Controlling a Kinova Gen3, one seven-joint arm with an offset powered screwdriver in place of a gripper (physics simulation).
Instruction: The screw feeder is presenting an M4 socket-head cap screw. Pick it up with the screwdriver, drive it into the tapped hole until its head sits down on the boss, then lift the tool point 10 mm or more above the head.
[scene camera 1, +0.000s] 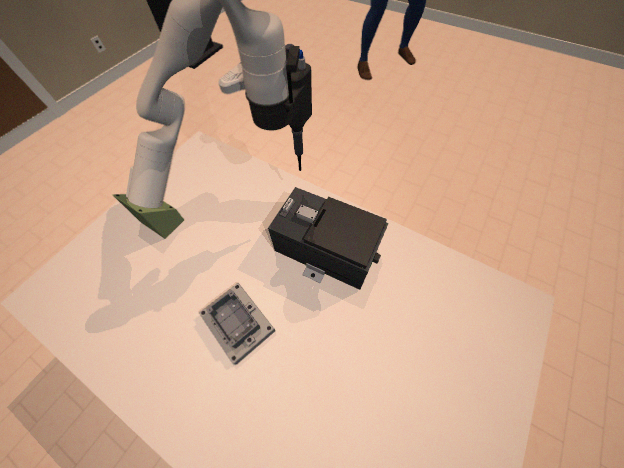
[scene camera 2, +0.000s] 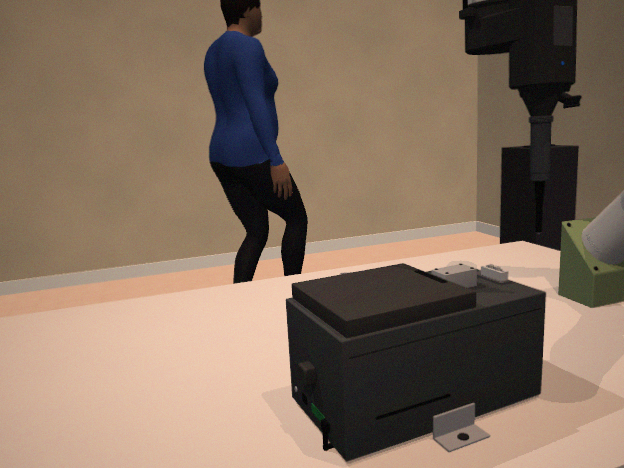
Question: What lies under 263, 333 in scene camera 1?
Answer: A grey plate.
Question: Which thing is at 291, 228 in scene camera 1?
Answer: A black screw feeder.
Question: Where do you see a black screw feeder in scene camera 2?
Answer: At 496, 364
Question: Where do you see a metal bracket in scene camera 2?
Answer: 464, 416
